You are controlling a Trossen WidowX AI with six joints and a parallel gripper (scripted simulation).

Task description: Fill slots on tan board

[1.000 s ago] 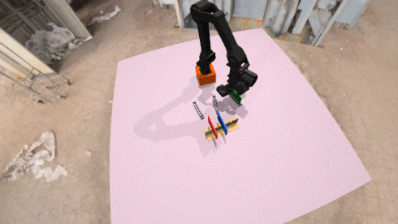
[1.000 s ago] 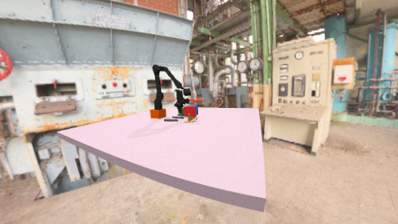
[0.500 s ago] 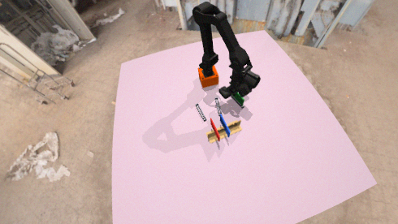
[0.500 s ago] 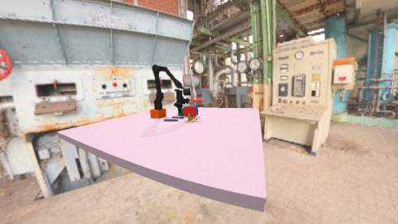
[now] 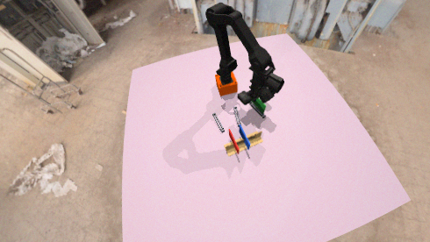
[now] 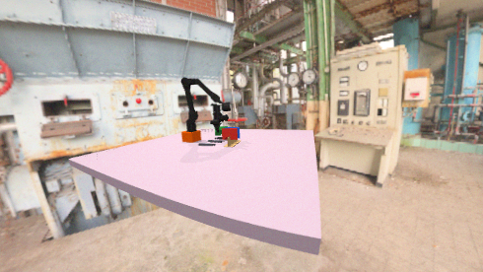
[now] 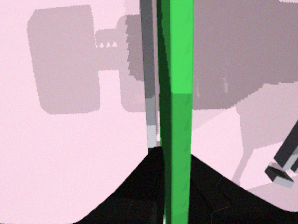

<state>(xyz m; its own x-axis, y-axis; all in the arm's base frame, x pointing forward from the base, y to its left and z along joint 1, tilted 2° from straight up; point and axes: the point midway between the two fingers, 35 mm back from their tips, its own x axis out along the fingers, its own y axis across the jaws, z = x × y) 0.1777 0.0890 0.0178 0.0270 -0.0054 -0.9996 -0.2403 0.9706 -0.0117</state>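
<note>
Right now the blue board is 170 mm ahead of my gripper tip, 130 mm to the right of it and 10 mm above it. The rest, counted from my gripper tip: tan board 170 mm ahead, 130 mm to the right, 20 mm below; red board 180 mm ahead, 180 mm to the right, 10 mm above; green board 20 mm ahead, 10 mm to the left.
</note>
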